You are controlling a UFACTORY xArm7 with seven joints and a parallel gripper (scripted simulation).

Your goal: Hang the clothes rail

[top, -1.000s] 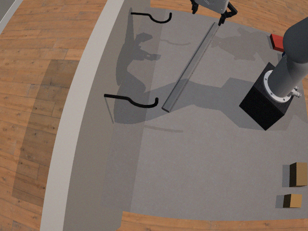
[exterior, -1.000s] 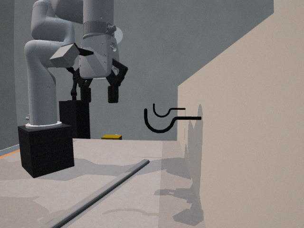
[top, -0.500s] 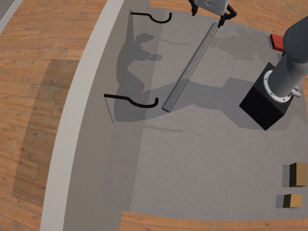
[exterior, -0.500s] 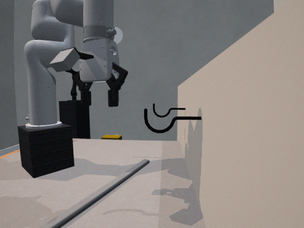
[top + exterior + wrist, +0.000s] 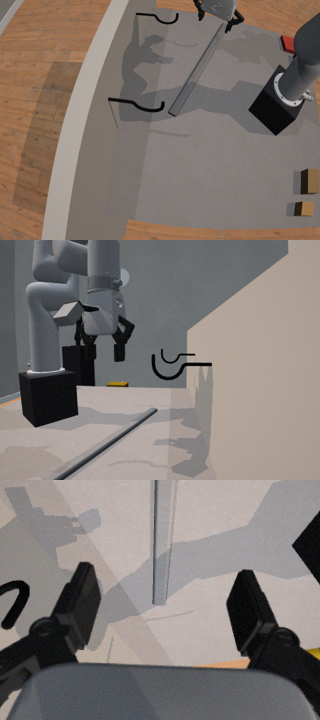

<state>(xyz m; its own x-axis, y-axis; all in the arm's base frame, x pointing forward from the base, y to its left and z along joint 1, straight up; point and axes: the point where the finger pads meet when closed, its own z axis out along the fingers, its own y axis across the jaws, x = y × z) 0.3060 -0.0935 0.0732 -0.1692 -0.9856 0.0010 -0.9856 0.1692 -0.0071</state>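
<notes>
The clothes rail lies 220 mm below my hand. Round my hand: red box: 400 mm behind, 310 mm to the right, 220 mm below; then beige wall: 240 mm ahead, 210 mm to the left, 440 mm below.
</notes>
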